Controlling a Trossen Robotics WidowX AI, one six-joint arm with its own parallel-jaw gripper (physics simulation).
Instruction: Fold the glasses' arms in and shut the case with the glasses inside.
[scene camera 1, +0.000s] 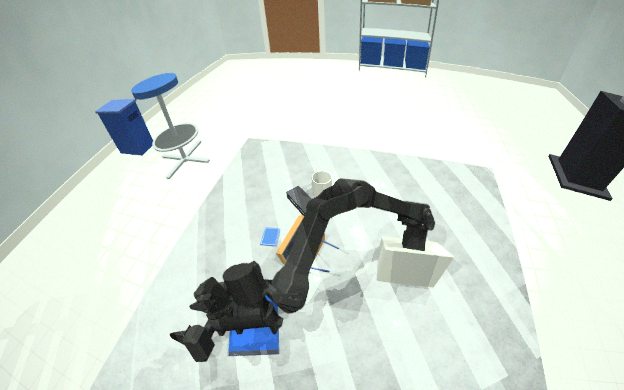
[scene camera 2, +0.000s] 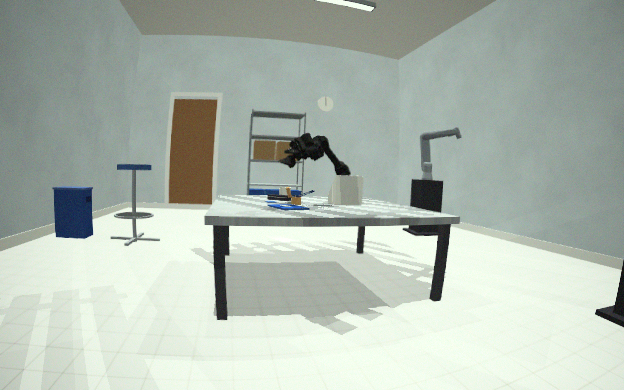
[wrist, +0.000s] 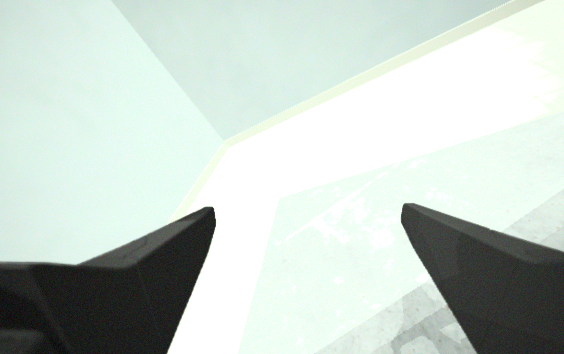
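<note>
The orange case stands open near the middle of the table, with a dark inside. The robot's arm hides part of it in scene camera 1. The glasses' two thin blue arms stick out past the case's right side, unfolded and apart from each other. The rest of the glasses is hidden. My gripper is open and empty. It hangs high over the table, to the left of the case and nearer the front in scene camera 1. The case and glasses do not show in the wrist view.
The arm's beige base block stands right of the case. A blue flat tray or book lies below the wrist. A small blue pad lies left of the case. A dark box and a white mug stand behind it.
</note>
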